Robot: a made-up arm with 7 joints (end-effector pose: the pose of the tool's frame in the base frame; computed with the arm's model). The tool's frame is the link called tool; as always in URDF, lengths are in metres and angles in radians.
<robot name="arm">
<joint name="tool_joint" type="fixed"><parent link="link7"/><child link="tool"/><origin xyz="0 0 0" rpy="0 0 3.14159"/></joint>
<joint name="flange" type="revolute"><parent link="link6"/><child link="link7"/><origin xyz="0 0 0" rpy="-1.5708 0 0"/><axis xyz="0 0 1"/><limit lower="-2.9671" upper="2.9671" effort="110" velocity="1.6"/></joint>
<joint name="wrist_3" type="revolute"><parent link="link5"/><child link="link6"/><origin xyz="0 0 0" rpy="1.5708 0 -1.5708"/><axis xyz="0 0 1"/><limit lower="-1.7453" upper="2.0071" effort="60" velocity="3.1"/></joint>
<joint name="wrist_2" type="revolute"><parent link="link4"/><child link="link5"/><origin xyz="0.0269 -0.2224 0" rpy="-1.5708 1.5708 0"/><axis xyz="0 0 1"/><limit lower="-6.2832" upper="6.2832" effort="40" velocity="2.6"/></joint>
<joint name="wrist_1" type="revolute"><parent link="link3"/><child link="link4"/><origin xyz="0 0.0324 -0.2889" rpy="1.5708 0 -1.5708"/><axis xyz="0 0 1"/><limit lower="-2.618" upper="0.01" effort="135" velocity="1"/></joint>
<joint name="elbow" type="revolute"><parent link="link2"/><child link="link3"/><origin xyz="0 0 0" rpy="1.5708 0 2.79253"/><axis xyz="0 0 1"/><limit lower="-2.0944" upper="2.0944" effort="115" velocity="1.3"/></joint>
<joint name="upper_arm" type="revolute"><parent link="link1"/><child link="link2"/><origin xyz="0 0 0" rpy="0 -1.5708 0"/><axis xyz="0 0 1"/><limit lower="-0.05" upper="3.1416" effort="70" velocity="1.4"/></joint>
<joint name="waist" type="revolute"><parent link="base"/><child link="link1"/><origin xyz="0 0 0" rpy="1.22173 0 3.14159"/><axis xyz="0 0 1"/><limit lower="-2.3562" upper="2.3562" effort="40" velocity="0.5"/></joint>
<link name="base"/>
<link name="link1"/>
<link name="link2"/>
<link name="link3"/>
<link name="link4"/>
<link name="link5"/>
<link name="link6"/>
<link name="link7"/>
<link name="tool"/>
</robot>
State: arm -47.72 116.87 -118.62 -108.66 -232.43 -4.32 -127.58
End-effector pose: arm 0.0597 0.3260 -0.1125 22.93 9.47 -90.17
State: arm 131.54 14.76 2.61 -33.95 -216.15 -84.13 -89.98
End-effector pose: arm -0.4534 -0.1123 0.1959 -179.65 10.52 96.46
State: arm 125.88 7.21 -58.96 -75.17 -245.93 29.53 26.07
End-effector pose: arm -0.3295 -0.2954 -0.0167 60.12 2.32 -173.87
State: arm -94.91 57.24 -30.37 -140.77 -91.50 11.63 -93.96
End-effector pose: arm 0.1508 -0.0592 0.1709 -123.52 -49.96 -11.14
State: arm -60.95 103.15 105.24 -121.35 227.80 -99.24 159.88
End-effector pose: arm -0.2076 0.1934 0.1175 -165.22 -19.07 -135.00
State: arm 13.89 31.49 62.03 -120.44 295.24 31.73 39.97
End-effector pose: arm 0.0714 0.2909 -0.0813 152.57 -37.59 -56.08
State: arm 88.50 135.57 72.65 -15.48 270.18 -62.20 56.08
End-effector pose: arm 0.2774 0.4114 0.1366 18.20 45.34 -72.01
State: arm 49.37 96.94 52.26 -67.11 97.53 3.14 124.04
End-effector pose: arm 0.1544 0.4217 0.0998 -97.54 33.06 117.63
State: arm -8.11 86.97 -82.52 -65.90 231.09 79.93 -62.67
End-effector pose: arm 0.0801 0.3893 -0.2363 -79.99 1.10 56.36
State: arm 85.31 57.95 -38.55 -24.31 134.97 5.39 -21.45
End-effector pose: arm -0.4267 0.2832 -0.0172 73.53 -1.82 66.58
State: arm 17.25 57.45 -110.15 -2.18 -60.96 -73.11 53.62
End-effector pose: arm -0.1275 0.4178 -0.2678 -89.87 20.06 -92.47
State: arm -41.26 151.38 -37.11 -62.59 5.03 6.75 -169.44
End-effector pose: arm 0.0143 0.2899 0.3680 -132.61 -14.00 151.20
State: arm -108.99 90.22 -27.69 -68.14 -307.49 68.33 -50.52
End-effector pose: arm 0.1556 0.2254 0.3670 103.14 -26.14 -76.06
